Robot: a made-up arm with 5 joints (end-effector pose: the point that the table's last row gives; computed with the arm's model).
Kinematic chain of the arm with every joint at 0, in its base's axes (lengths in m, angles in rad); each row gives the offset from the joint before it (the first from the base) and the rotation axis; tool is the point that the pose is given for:
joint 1: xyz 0 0 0.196 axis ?
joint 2: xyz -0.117 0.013 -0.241 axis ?
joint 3: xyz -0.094 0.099 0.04 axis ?
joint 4: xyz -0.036 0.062 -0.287 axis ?
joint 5: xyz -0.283 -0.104 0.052 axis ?
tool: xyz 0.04 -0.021 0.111
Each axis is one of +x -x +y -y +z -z.
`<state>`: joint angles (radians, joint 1 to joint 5).
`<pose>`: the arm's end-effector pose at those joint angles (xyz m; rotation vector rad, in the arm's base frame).
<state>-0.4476 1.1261 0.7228 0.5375 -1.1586</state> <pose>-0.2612 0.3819 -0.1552 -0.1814 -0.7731 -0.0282</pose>
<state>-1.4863 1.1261 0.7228 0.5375 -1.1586</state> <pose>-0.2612 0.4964 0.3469 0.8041 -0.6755 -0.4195</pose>
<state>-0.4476 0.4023 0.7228 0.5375 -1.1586</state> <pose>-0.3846 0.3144 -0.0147 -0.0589 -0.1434 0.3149</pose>
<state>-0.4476 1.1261 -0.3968 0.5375 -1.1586</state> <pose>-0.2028 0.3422 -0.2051 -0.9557 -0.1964 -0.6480</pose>
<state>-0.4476 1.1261 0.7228 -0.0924 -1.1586</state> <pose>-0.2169 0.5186 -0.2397 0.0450 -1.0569 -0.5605</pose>
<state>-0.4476 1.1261 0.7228 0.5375 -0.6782</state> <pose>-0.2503 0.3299 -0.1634 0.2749 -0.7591 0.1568</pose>
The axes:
joint 1: -x
joint 2: -y
joint 3: +x
joint 4: +y
joint 5: +x

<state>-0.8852 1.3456 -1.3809 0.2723 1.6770</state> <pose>-0.3425 0.3583 -0.2465 1.1758 -1.2496 -0.6306</pose>
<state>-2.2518 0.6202 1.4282 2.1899 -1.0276</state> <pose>-0.0577 -0.0775 0.4928 1.0124 -1.7432 1.2496</pose>
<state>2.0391 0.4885 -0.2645 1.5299 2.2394</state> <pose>-0.2823 -0.2614 0.3416 0.0338 -0.7539 -0.7455</pose>
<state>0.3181 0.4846 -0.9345 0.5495 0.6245</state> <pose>-0.4068 -0.0854 -0.0590 -0.5116 -0.1536 -0.4315</pose>
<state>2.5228 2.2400 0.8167 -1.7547 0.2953</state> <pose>0.3488 -0.4673 0.0748 1.4449 -0.1142 2.3758</pose>
